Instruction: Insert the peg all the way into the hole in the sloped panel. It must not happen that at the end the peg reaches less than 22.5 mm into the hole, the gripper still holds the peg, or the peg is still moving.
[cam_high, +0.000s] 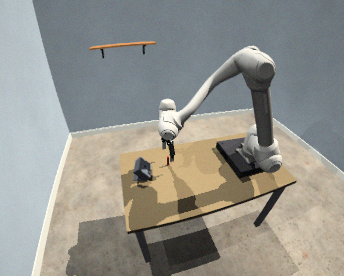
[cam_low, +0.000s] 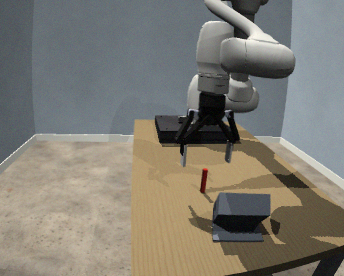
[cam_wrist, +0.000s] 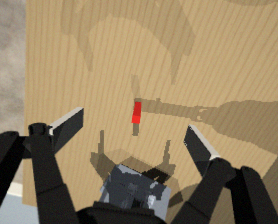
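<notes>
Now: the red peg 70 mm below my hand.
</notes>
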